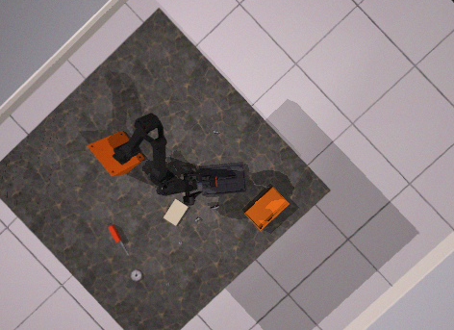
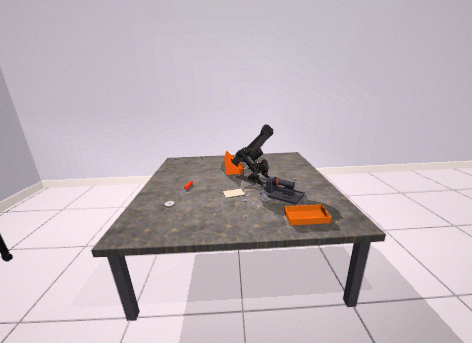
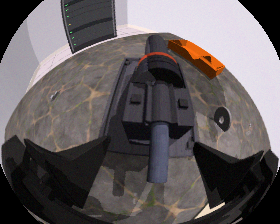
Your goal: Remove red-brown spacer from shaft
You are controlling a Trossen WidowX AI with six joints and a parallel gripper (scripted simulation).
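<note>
Right now my gripper tip is 3 cm short of the blue-grey shaft, 3 cm to the right of it and 2 cm below it. From my gripper tip the other things lie so: beige card (1 cm ahead, 22 cm to the right, 5 cm below); then red-brown spacer (5 cm ahead, 6 cm to the left, 2 cm above); then small grey part (14 cm ahead, 5 cm to the right, 3 cm below).
</note>
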